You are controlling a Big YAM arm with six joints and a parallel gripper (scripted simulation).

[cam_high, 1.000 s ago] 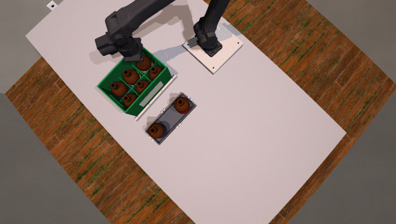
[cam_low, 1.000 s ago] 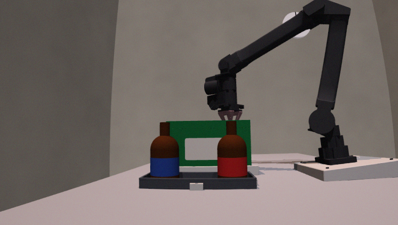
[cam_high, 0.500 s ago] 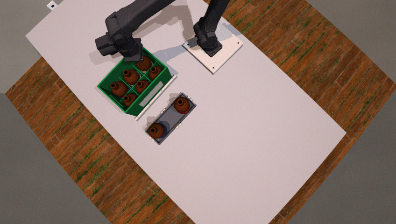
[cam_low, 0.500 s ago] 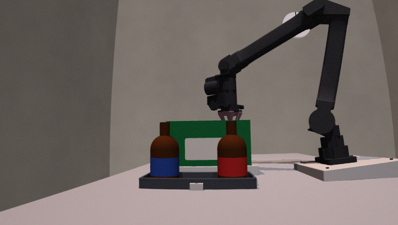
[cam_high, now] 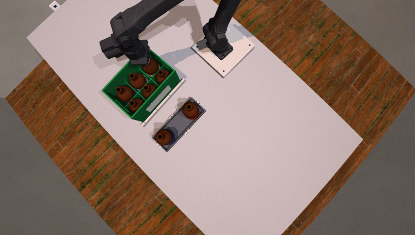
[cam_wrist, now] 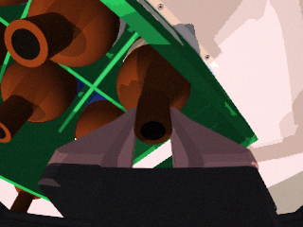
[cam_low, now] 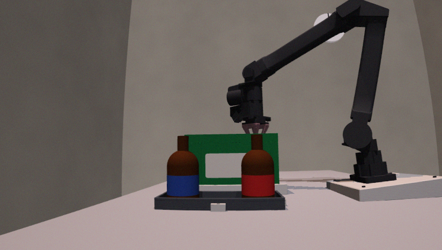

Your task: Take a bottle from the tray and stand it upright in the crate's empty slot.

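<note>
Right now my hand is 8 cm short of the green crate, 5 cm to the right of it and 7 cm above it. Round my hand: dark tray 8 cm ahead, 29 cm to the left, 14 cm below.
</note>
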